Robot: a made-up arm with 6 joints. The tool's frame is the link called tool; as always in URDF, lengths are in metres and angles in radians. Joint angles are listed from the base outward. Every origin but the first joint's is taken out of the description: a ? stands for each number. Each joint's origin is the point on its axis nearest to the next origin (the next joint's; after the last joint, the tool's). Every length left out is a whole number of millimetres.
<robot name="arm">
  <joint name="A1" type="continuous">
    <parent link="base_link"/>
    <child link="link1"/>
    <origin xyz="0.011 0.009 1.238"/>
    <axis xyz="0 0 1"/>
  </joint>
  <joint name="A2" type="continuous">
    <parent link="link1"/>
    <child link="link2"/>
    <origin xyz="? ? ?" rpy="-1.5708 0 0"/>
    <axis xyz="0 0 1"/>
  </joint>
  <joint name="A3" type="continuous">
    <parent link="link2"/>
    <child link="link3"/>
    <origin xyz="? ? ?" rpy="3.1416 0 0"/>
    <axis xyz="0 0 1"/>
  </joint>
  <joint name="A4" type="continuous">
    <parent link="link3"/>
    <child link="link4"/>
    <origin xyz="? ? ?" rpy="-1.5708 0 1.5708"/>
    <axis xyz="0 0 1"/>
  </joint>
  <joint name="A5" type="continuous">
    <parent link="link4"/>
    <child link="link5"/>
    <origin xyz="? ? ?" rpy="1.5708 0 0"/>
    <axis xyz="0 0 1"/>
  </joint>
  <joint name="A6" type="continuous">
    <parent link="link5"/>
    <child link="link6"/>
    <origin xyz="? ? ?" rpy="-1.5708 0 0"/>
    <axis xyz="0 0 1"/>
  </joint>
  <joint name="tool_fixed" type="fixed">
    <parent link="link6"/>
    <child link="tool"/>
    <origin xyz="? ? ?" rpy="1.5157 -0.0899 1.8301"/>
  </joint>
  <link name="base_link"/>
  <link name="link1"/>
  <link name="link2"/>
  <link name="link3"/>
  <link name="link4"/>
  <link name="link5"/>
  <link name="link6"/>
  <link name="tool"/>
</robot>
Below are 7 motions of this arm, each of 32 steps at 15 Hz.
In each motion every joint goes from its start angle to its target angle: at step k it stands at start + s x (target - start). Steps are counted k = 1, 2, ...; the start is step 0. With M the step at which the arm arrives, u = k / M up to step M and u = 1 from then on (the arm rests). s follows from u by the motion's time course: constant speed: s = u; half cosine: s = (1 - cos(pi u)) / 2; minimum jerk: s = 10 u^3 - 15 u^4 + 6 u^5.
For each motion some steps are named. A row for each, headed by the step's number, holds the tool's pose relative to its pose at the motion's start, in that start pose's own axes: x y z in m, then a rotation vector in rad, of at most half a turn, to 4 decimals.
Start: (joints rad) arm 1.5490 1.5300 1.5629 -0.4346 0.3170 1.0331
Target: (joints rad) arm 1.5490 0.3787 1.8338 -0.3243 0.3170 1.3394
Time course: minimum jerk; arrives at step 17
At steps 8, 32:
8: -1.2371 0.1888 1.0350 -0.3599 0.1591 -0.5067
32: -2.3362 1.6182 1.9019 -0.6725 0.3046 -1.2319

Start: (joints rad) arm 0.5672 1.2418 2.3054 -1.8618 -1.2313 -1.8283
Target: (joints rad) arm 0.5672 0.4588 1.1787 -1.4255 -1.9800 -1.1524
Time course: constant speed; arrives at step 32
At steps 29, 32:
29: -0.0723 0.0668 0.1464 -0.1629 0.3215 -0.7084
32: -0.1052 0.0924 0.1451 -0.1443 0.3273 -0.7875

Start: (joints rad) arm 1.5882 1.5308 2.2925 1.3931 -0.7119 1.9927
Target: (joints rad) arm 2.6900 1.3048 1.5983 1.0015 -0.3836 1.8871
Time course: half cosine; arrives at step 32
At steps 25, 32:
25: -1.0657 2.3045 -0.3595 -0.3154 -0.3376 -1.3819
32: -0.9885 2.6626 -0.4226 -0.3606 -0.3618 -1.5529

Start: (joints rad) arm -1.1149 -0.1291 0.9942 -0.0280 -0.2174 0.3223
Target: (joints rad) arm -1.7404 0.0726 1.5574 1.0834 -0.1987 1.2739
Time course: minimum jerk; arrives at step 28
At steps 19, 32:
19: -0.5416 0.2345 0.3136 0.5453 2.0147 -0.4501
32: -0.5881 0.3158 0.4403 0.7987 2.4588 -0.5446

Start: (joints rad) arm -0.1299 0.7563 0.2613 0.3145 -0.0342 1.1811
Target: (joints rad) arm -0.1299 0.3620 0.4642 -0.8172 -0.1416 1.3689
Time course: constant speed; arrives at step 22
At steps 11, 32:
11: -0.5627 0.3167 -0.0534 -0.0870 -0.4468 -0.2713
32: -1.0479 0.8041 -0.0767 -0.3441 -0.8342 -0.5429

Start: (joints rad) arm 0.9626 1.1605 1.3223 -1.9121 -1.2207 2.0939
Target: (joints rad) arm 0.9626 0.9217 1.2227 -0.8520 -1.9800 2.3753
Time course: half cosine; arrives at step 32
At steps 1, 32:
1: 0.0006 -0.0002 0.0006 0.0004 0.0016 0.0031
32: 0.1443 0.1584 0.2487 0.1622 0.2732 1.2852

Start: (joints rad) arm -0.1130 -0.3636 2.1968 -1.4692 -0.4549 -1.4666
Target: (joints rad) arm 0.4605 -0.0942 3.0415 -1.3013 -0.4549 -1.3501
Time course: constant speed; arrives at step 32
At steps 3, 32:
3: 0.1214 0.0494 -0.0429 0.0291 0.0148 0.0665
32: 1.0331 1.0199 -0.3222 0.1304 0.2459 0.7747

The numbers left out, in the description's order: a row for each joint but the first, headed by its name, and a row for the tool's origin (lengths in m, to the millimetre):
A2: 0.185 0.022 0
A3: -0.019 -0.718 0
A4: 1.706 0.112 0
A5: -0.028 -0.011 0
A6: -0.015 -0.327 0
tool: 0.014 0.019 0

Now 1 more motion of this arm.
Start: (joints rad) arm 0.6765 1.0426 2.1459 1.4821 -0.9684 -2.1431
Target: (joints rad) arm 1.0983 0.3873 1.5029 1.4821 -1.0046 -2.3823
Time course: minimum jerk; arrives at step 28
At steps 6, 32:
6: 0.0476 0.0227 0.0068 0.0211 -0.0333 0.0015
32: 0.5171 0.3210 0.2961 0.3133 -0.4707 -0.0207

